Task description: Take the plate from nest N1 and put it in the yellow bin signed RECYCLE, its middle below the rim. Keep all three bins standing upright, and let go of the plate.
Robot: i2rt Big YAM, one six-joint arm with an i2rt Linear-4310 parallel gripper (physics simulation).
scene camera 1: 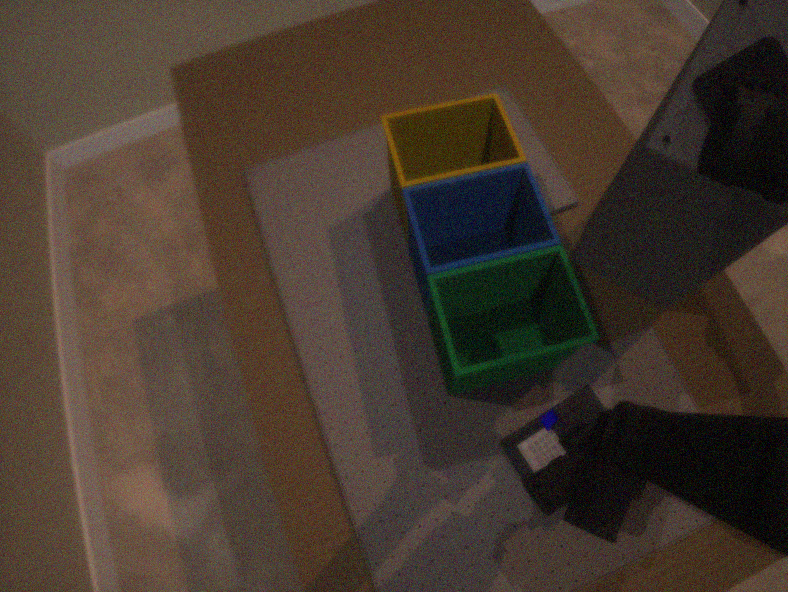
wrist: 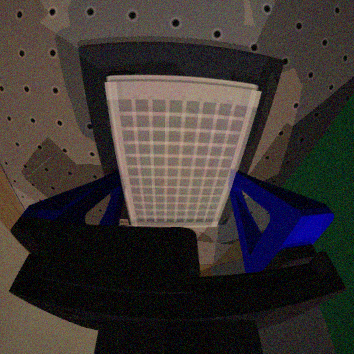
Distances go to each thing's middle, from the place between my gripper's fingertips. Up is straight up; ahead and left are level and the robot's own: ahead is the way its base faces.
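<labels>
Relative to my hand: yellow bin [scene camera 1: 452, 139], 440 mm to the right, 80 mm ahead, 80 mm above; green bin [scene camera 1: 496, 321], 170 mm to the right, 80 mm ahead, 80 mm above; blue bin [scene camera 1: 457, 222], 310 mm to the right, 80 mm ahead, 80 mm above; plate [scene camera 1: 538, 450], 10 mm ahead, 10 mm above.
</labels>
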